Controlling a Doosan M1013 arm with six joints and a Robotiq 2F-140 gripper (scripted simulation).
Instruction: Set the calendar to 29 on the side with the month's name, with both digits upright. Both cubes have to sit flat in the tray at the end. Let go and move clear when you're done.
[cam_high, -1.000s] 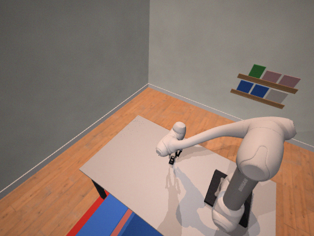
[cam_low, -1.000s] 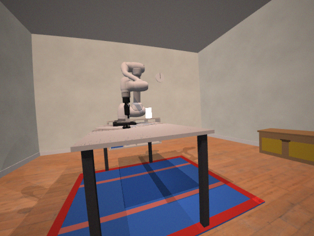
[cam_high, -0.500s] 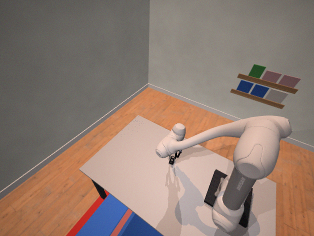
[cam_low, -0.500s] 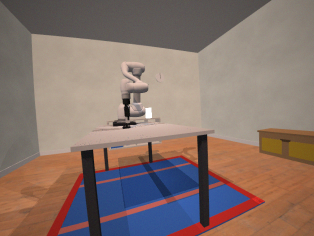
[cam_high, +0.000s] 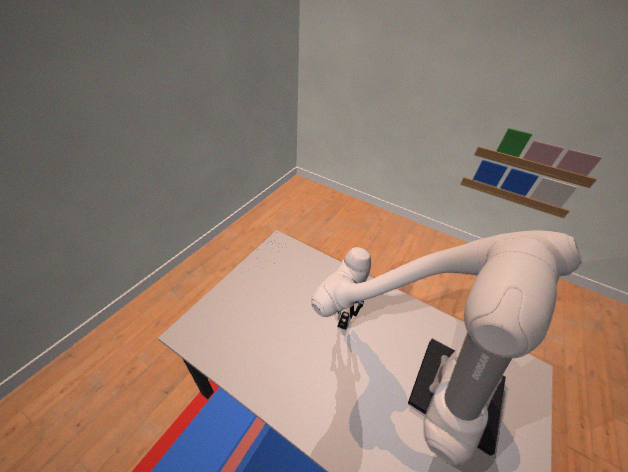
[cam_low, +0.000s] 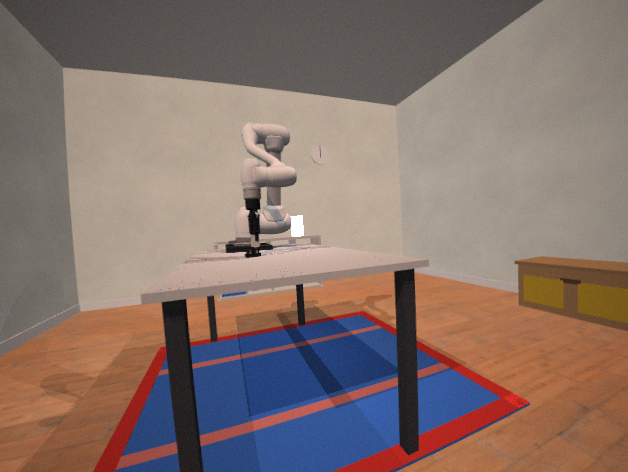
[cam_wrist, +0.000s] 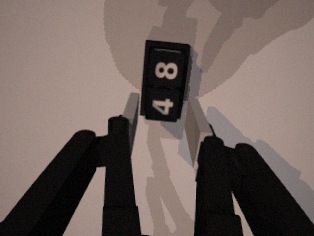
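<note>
My hand is 20 mm to the left of the black calendar tray and 70 mm above it.
</note>
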